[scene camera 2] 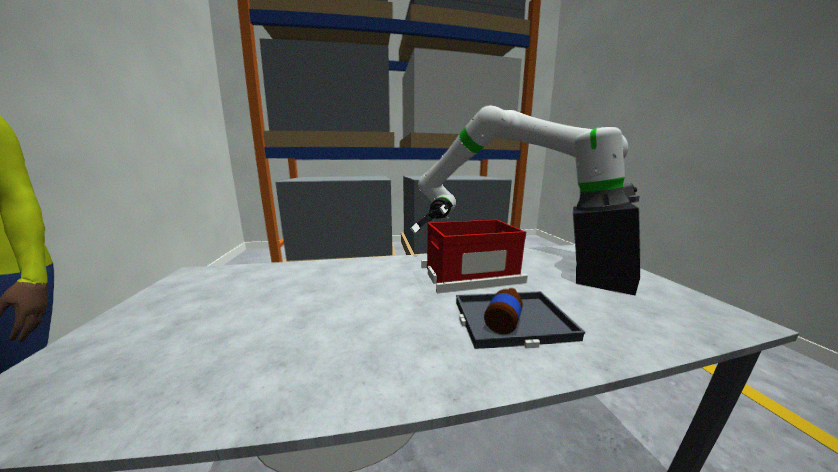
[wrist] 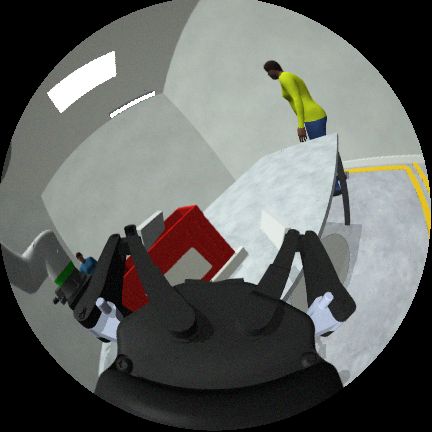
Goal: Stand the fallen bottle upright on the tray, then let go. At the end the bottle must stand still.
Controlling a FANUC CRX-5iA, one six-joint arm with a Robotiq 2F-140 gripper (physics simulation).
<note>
In view: my gripper [wrist: 212, 219], a red crate [scene camera 2: 462, 250], a dark tray [scene camera 2: 540, 318] and a brown bottle [scene camera 2: 502, 315].
The red crate also shows in the wrist view [wrist: 189, 247]. The wrist view does not show the brown bottle, which is hidden by the red crate.
</note>
